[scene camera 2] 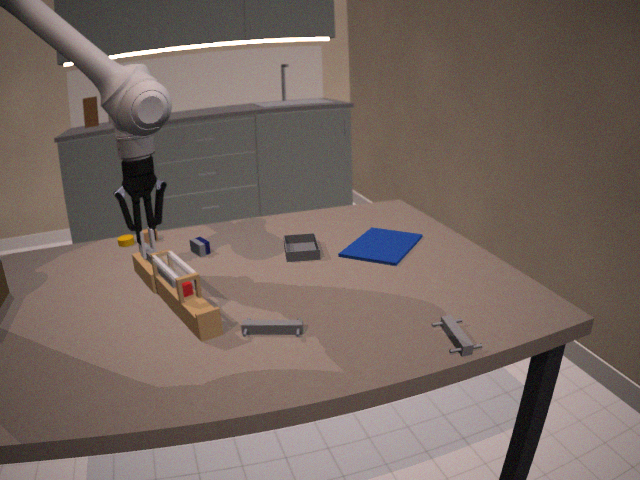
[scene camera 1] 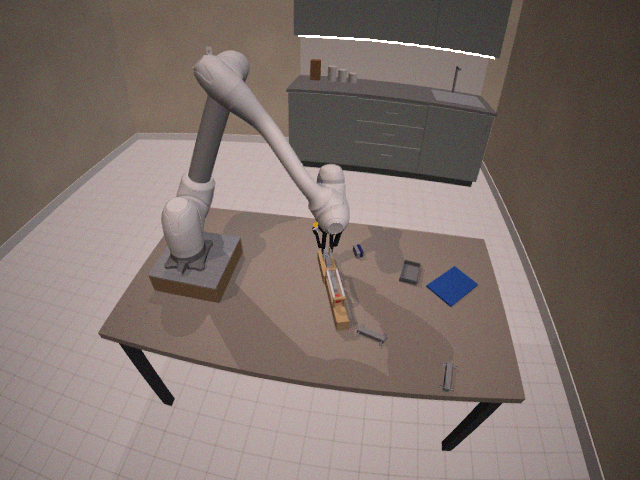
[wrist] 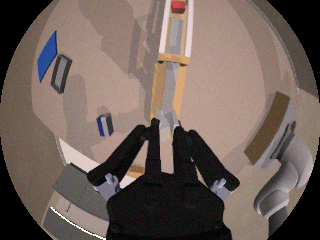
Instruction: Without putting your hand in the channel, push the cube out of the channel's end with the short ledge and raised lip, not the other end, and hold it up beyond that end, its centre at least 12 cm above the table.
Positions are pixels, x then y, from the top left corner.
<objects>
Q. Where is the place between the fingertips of my gripper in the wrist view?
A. At 165,114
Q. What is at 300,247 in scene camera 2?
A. A grey tray.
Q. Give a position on a blue mat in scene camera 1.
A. At 453,285
</objects>
